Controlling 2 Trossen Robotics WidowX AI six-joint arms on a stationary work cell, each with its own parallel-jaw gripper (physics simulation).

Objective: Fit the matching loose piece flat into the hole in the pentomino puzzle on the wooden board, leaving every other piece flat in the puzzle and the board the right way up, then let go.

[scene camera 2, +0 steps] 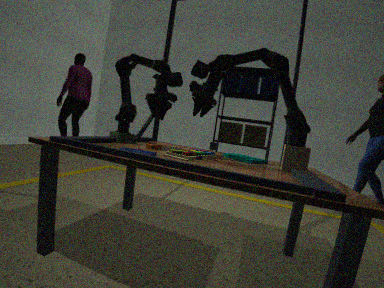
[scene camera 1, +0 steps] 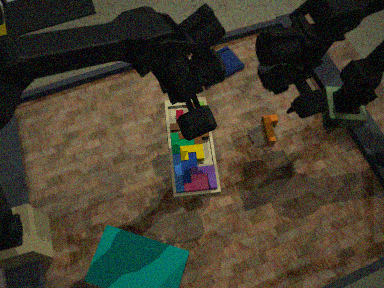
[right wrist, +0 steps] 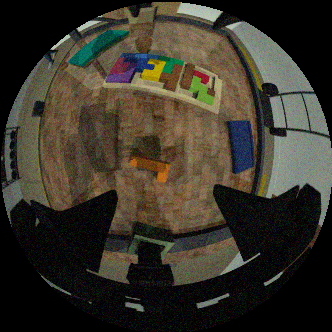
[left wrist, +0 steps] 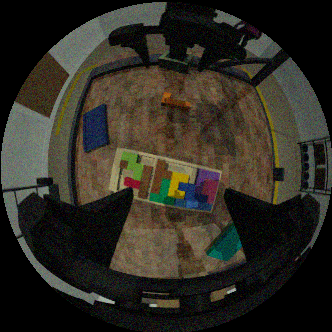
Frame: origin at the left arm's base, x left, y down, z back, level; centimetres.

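Seen in the pictures: left gripper, fingertip midpoint: (scene camera 2: pixel 197 116) (scene camera 1: pixel 197 111) (left wrist: pixel 180 193); right gripper, fingertip midpoint: (scene camera 2: pixel 157 118) (scene camera 1: pixel 278 96) (right wrist: pixel 165 192) (left wrist: pixel 174 67); left arm's base at its link origin: (scene camera 1: pixel 5 233); right arm's base at its link origin: (scene camera 2: pixel 122 132) (scene camera 1: pixel 346 102) (right wrist: pixel 148 249) (left wrist: pixel 176 55).
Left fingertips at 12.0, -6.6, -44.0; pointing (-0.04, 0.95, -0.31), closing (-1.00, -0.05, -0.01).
Pixels of each thing's top centre, then the offset from my left fingertips to it, as dx, dy, dz. "spot": a spot on its surface instead.
- pale hole at a spot on its surface: (left wrist: pixel 182 168) spot: -3.0, +17.6, -2.4
- yellow piece at its top centre: (left wrist: pixel 177 185) (right wrist: pixel 153 66) (scene camera 1: pixel 191 152) -1.8, +15.7, +1.5
- loose orange L-shaped piece at its top centre: (right wrist: pixel 148 169) (scene camera 1: pixel 273 127) (left wrist: pixel 176 99) -1.1, +16.3, -20.9
- dark blue flat block at its top centre: (right wrist: pixel 244 145) (scene camera 1: pixel 217 65) (left wrist: pixel 92 125) (scene camera 2: pixel 136 150) +23.1, +17.0, -13.8
- teal slab at its top centre: (scene camera 1: pixel 137 266) (left wrist: pixel 237 238) (right wrist: pixel 95 43) (scene camera 2: pixel 244 156) -24.1, +16.4, +20.9
The wooden board (scene camera 1: pixel 200 193) (left wrist: pixel 115 171) (right wrist: pixel 150 92) lies face up on the table, with coloured pieces looking flat in it. A pale hole (left wrist: pixel 182 168) shows beside the yellow piece (scene camera 1: pixel 192 151) (left wrist: pixel 176 183) (right wrist: pixel 153 70), between brown and purple pieces. The loose orange L-shaped piece (scene camera 1: pixel 270 131) (left wrist: pixel 178 104) (right wrist: pixel 150 163) lies on the table, apart from the board. My left gripper (scene camera 2: pixel 198 112) (left wrist: pixel 180 193) is open and empty above the board; its arm hides part of the board in scene camera 1. My right gripper (right wrist: pixel 165 192) is open and empty, above the table near the orange piece.
A dark blue flat block (scene camera 1: pixel 231 61) (left wrist: pixel 96 128) (right wrist: pixel 241 146) lies beyond one end of the board. A teal slab (scene camera 1: pixel 135 260) (left wrist: pixel 227 243) (right wrist: pixel 97 47) lies off the other end. A dark raised edge borders the table.
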